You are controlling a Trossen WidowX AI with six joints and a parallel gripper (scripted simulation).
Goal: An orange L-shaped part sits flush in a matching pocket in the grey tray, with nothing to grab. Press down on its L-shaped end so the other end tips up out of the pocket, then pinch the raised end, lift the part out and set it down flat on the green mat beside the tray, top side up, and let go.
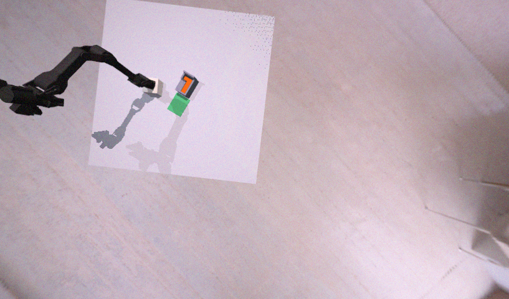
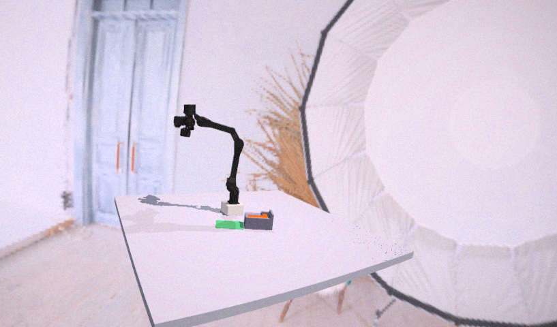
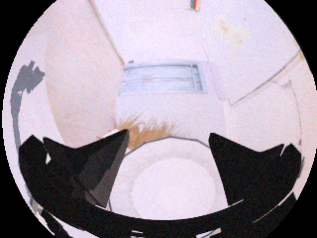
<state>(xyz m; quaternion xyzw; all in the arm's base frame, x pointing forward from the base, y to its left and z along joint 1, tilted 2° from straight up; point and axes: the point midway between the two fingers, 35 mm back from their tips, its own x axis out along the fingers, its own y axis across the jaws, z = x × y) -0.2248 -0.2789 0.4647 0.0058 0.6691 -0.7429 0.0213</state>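
Right now the orange L-shaped part is 50 cm ahead of my gripper tip, 47 cm below it and 38 cm to the left of it. From my gripper tip the other things lie so: green mat: 54 cm below, 45 cm ahead, 22 cm to the left.
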